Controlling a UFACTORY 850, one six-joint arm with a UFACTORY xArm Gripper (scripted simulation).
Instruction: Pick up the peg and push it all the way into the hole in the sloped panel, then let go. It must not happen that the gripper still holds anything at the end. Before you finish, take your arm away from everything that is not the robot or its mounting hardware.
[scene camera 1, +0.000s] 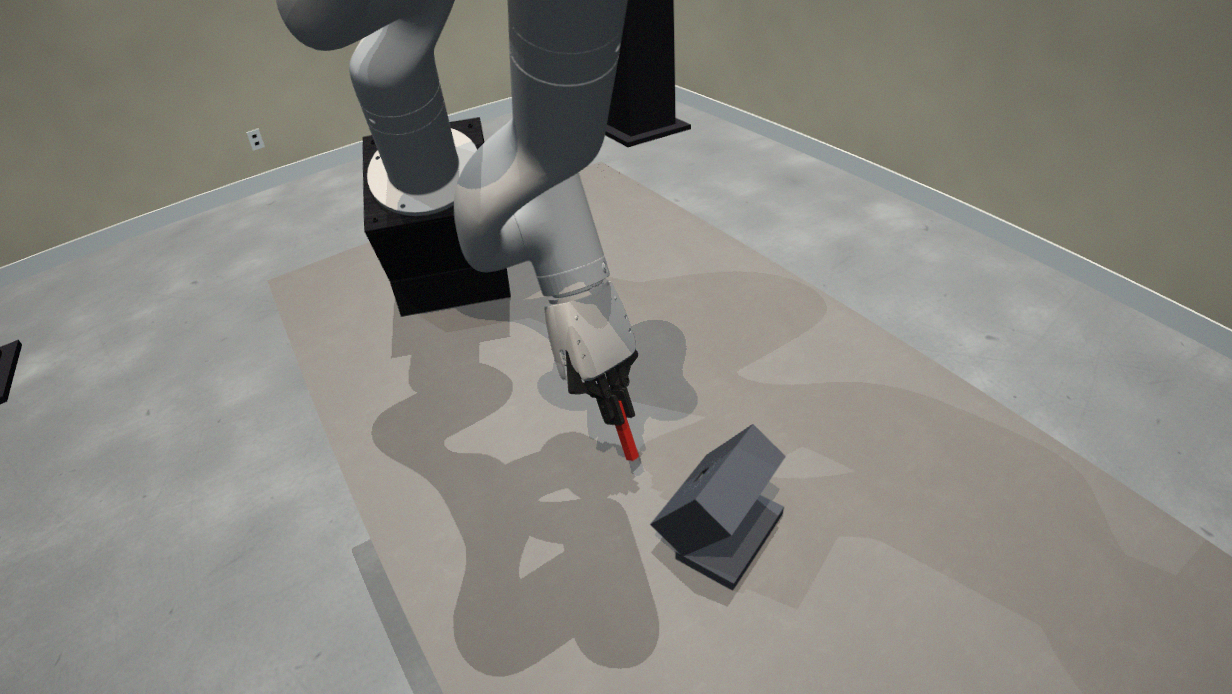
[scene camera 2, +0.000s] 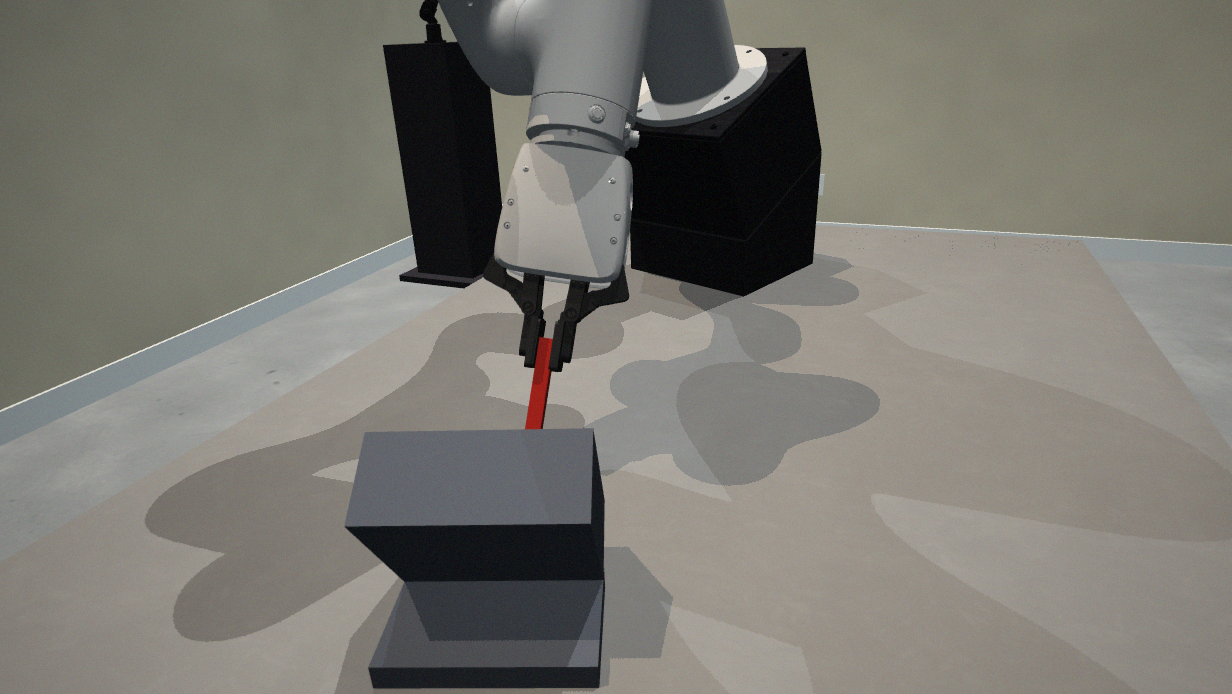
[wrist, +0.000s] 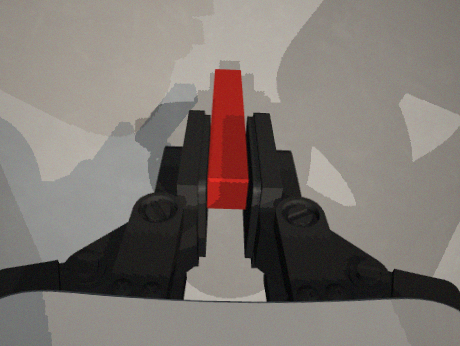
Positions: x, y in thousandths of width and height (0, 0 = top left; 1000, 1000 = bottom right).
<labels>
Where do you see a red peg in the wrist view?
At 497, 516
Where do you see the gripper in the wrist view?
At 495, 426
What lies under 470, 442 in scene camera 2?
The gripper.
</labels>
